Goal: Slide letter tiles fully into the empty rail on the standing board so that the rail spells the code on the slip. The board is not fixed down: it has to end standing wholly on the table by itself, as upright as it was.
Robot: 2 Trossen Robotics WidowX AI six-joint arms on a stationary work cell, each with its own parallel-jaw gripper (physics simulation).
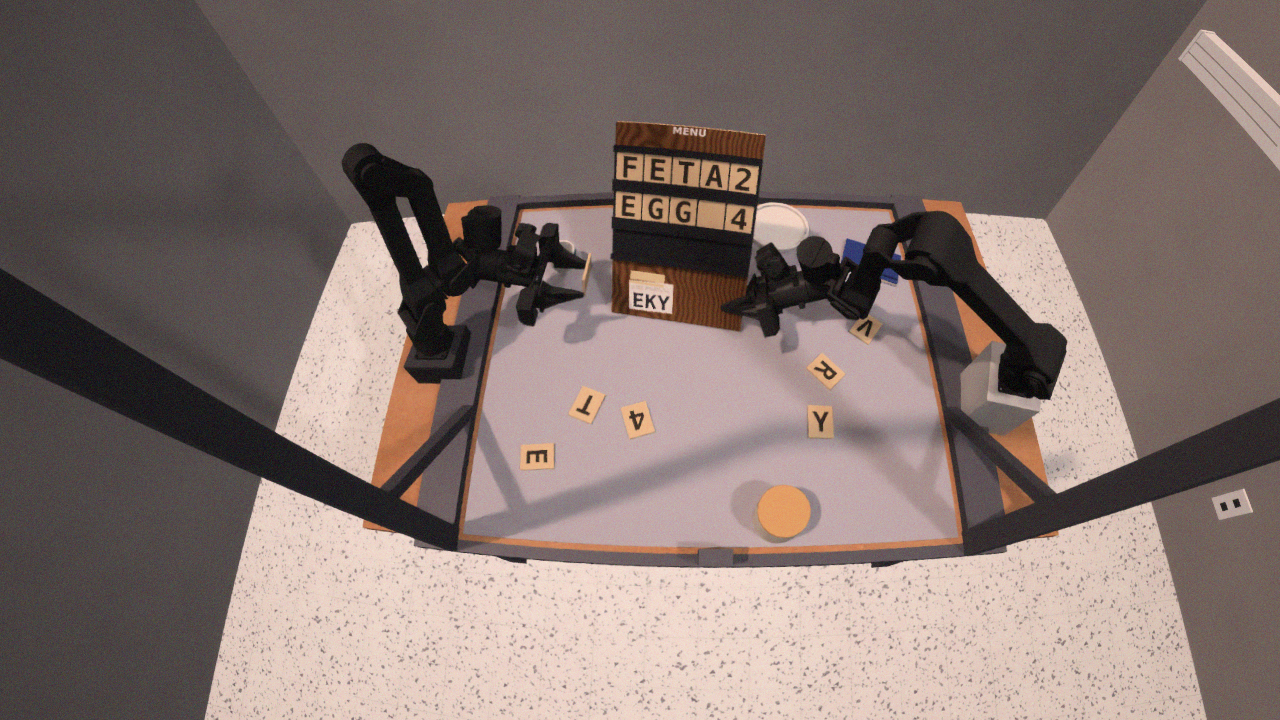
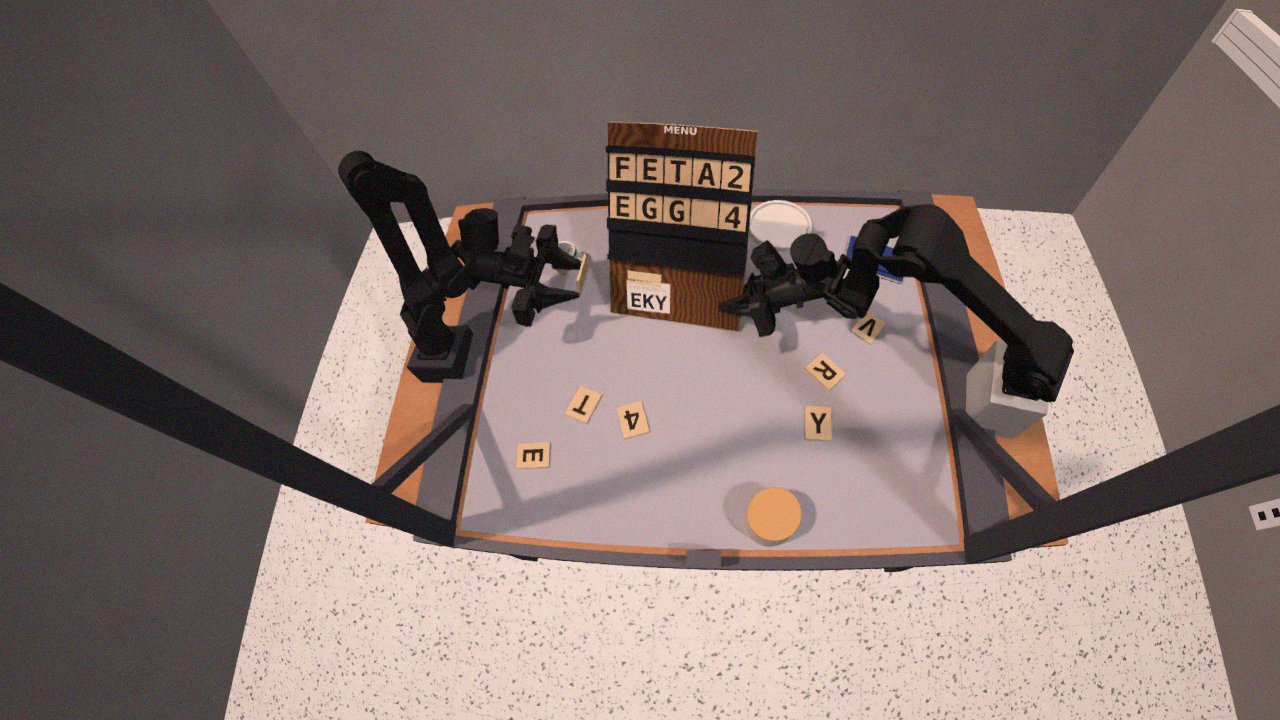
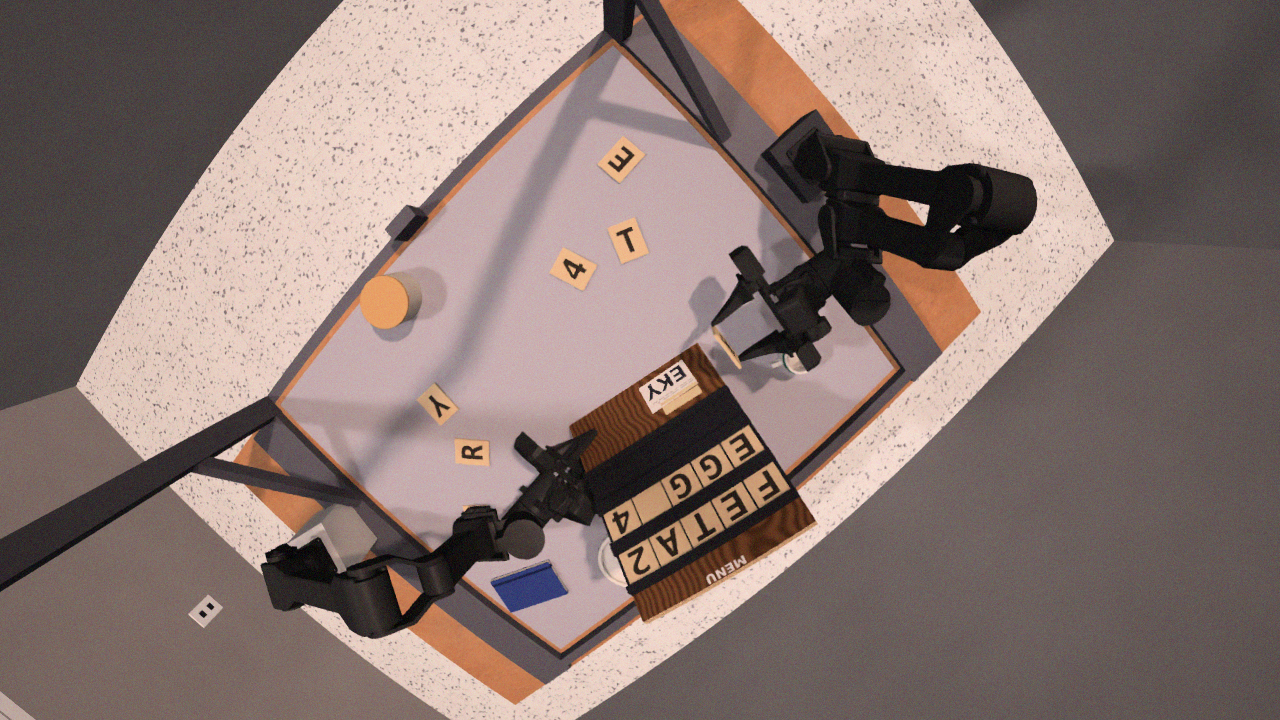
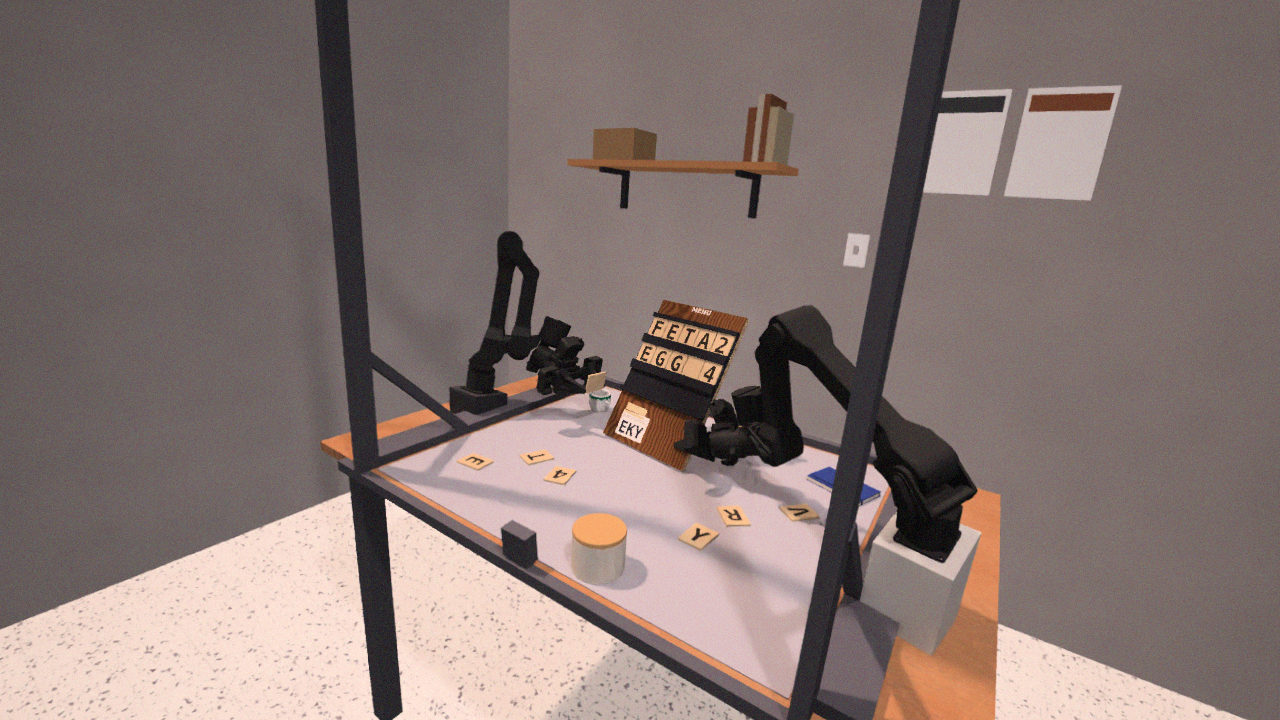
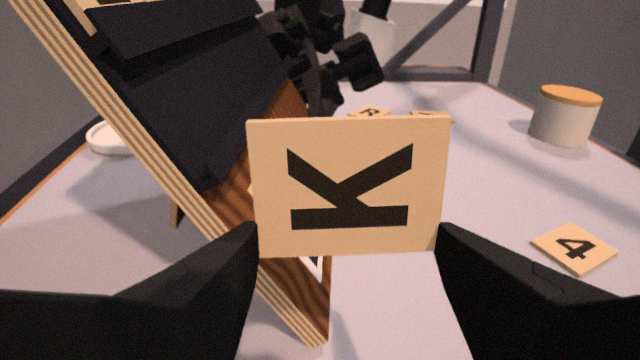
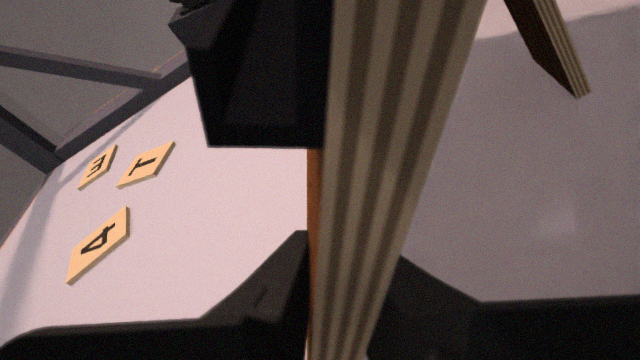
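Seen in the pictures: left gripper, fingertip midpoint: (image 1: 587, 280) (image 2: 583, 281) (image 3: 724, 342) (image 4: 595, 389) (image 5: 347, 234); right gripper, fingertip midpoint: (image 1: 721, 306) (image 2: 718, 305) (image 3: 598, 432) (image 4: 676, 446); left arm's base at its link origin: (image 1: 434, 345) (image 2: 437, 346) (image 3: 813, 156) (image 4: 478, 390) (image 6: 202, 2); right arm's base at its link origin: (image 1: 1016, 376) (image 2: 1022, 376) (image 3: 316, 560) (image 4: 927, 537) (image 5: 372, 15).
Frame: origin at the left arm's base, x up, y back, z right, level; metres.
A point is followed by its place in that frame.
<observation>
The wooden board (image 1: 689, 300) @(y -0.462, x -0.009, z -0.097 m) (image 4: 665, 438) @(y -0.489, x -0.008, z -0.093 m) stands leaning back; its rows read FETA2 and EGG 4. Its lowest black rail (image 1: 682, 251) @(y -0.450, x 0.071, z -0.144 m) (image 2: 677, 251) @(y -0.450, x 0.070, z -0.144 m) is empty. The slip (image 1: 650, 298) @(y -0.392, x -0.015, z -0.105 m) (image 2: 648, 299) @(y -0.392, x -0.016, z -0.104 m) (image 4: 631, 426) @(y -0.391, x -0.014, z -0.106 m) reads EKY. My left gripper (image 1: 585, 275) @(y -0.288, x 0.052, z -0.099 m) (image 5: 347, 234) @(y -0.288, x 0.052, z -0.099 m) is shut on the K tile (image 5: 350, 185) @(y -0.287, x 0.071, z -0.099 m) (image 3: 726, 346) @(y -0.289, x 0.086, z -0.094 m) by its edges, in the air beside the board's left edge. My right gripper (image 6: 327, 241) @(y -0.519, x -0.016, z -0.090 m) is shut on the board's right edge, low down. Tiles E (image 1: 537, 456) @(y -0.211, x -0.051, z 0.184 m) and Y (image 1: 819, 421) @(y -0.684, x -0.051, z 0.117 m) lie flat on the table.
Tiles T (image 1: 586, 405) @(y -0.287, x -0.051, z 0.089 m), 4 (image 1: 637, 420) @(y -0.376, x -0.051, z 0.115 m), R (image 1: 825, 370) @(y -0.705, x -0.051, z 0.020 m) and V (image 1: 864, 328) @(y -0.793, x -0.051, z -0.067 m) lie on the table. A jar with an orange lid (image 1: 783, 512) @(y -0.602, x 0.012, z 0.283 m) stands near the front edge. A white dish (image 1: 781, 225) @(y -0.656, x -0.046, z -0.313 m) and a blue book (image 3: 529, 586) @(y -0.831, x -0.044, z -0.224 m) lie at the back. A small cup (image 4: 599, 401) @(y -0.230, x -0.021, z -0.194 m) stands near my left gripper.
</observation>
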